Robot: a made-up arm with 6 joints.
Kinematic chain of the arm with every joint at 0, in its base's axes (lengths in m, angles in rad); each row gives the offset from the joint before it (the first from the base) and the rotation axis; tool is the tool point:
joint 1: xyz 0 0 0.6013 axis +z
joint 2: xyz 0.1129 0 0 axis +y
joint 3: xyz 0 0 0.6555 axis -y
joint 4: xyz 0 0 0.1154 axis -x
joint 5: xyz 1.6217 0 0 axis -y
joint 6: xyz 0.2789 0 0 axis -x
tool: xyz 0 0 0
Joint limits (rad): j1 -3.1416..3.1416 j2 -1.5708..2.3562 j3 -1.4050..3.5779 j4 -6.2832..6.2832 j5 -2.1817..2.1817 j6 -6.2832..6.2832
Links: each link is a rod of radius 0.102 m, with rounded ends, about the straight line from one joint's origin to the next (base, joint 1, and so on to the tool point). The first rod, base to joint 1, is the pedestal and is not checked.
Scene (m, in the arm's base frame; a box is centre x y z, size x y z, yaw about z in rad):
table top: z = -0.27
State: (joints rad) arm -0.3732 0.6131 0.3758 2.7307 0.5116 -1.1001
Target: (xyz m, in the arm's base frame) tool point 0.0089 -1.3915 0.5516
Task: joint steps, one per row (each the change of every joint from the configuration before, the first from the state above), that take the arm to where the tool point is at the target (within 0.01 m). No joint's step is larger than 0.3 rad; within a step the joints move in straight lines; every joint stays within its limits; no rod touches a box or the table.
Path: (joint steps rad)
1: -0.2435 -0.1914 -0.2080 0.0556 0.2039 0.0000
2: -0.2436 -0.1914 -0.2080 0.0556 0.2038 0.0000
3: -0.2435 -0.1914 -0.2080 0.0556 0.2039 0.0000
4: -0.2436 -0.1913 -0.2080 0.0557 0.2038 0.0000
5: -0.2435 -0.1914 -0.2080 0.0556 0.2039 0.0000

